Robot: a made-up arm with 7 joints. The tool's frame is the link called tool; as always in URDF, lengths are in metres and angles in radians.
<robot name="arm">
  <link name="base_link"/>
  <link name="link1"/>
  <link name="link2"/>
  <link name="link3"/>
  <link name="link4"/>
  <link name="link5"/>
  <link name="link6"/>
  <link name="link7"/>
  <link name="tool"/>
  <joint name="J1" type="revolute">
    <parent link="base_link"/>
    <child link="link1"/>
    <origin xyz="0 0 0.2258" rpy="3.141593 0 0"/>
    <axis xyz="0 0 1"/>
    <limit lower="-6.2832" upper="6.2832" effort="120" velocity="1.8"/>
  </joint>
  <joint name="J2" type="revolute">
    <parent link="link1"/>
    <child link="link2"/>
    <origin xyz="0 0.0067 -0.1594" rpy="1.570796 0 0"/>
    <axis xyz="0 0 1"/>
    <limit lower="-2.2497" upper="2.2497" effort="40" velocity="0.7"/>
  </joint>
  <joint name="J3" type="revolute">
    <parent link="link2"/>
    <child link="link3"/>
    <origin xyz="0 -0.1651 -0.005" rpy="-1.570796 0 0"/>
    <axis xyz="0 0 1"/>
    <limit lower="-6.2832" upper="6.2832" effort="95" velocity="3"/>
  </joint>
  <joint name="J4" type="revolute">
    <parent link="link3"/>
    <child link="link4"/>
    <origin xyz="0 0.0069 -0.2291" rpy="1.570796 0 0"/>
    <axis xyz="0 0 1"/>
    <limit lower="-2.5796" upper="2.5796" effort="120" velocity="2"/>
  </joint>
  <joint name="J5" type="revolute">
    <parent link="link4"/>
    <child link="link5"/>
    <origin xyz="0 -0.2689 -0.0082" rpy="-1.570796 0 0"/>
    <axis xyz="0 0 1"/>
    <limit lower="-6.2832" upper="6.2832" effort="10" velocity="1.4"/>
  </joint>
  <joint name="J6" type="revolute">
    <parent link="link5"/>
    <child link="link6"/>
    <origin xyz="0 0.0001 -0.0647" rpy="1.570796 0 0"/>
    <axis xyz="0 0 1"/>
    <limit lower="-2.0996" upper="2.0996" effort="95" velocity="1.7"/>
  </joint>
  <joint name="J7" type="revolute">
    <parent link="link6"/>
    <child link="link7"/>
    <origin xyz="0 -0.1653 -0.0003" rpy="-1.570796 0 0"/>
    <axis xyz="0 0 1"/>
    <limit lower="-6.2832" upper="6.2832" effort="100" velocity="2"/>
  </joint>
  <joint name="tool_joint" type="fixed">
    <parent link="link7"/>
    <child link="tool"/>
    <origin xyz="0 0 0" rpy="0 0 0"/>
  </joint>
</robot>
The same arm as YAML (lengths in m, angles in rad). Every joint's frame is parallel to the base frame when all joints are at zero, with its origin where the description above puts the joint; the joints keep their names.
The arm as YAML. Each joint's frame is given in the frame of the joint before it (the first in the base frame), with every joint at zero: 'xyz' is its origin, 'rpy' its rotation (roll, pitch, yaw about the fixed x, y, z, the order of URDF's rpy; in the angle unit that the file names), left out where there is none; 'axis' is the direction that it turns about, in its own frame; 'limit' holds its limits. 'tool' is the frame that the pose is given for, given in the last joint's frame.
units:
  length: m
  angle: rad
joints:
  - name: J1
    type: revolute
    origin:
      xyz: [0.0, 0.0, 0.2258]
    axis: "-z"
    limit:
      lower: -6.2832
      upper: 6.2832
  - name: J2
    type: revolute
    origin:
      xyz: [0.0, -0.0067, 0.1594]
    axis: "+y"
    limit:
      lower: -2.2497
      upper: 2.2497
  - name: J3
    type: revolute
    origin:
      xyz: [0.0, -0.005, 0.1651]
    axis: "-z"
    limit:
      lower: -6.2832
      upper: 6.2832
  - name: J4
    type: revolute
    origin:
      xyz: [0.0, -0.0069, 0.2291]
    axis: "+y"
    limit:
      lower: -2.5796
      upper: 2.5796
  - name: J5
    type: revolute
    origin:
      xyz: [0.0, -0.0082, 0.2689]
    axis: "-z"
    limit:
      lower: -6.2832
      upper: 6.2832
  - name: J6
    type: revolute
    origin:
      xyz: [0.0, -0.0001, 0.0647]
    axis: "+y"
    limit:
      lower: -2.0996
      upper: 2.0996
  - name: J7
    type: revolute
    origin:
      xyz: [0.0, -0.0003, 0.1653]
    axis: "-z"
    limit:
      lower: -6.2832
      upper: 6.2832
tool:
  origin:
    xyz: [0.0, 0.0, 0.0]
    rpy: [-3.1416, 0.0, 0.0]

